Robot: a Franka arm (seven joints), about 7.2 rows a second.
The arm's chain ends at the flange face. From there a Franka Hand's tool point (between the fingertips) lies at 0.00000 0.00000 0.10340 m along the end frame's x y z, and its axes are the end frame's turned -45 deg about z.
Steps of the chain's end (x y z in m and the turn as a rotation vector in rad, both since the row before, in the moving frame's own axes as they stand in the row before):
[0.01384 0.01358 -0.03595 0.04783 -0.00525 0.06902]
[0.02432 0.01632 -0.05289 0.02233 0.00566 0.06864]
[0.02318 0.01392 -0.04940 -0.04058 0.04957 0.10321]
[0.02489 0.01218 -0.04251 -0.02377 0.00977 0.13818]
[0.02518 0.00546 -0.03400 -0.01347 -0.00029 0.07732]
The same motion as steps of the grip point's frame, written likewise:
[0.00343 0.01562 -0.03607 0.03753 0.03011 0.06902]
[0.00774 0.02759 -0.05292 0.01179 0.01979 0.06864]
[0.00686 0.03284 -0.04961 -0.06375 0.00636 0.10321]
[0.00780 0.02859 -0.04254 -0.02372 -0.00990 0.13818]
[0.01290 0.02259 -0.03401 -0.00932 -0.00973 0.07732]

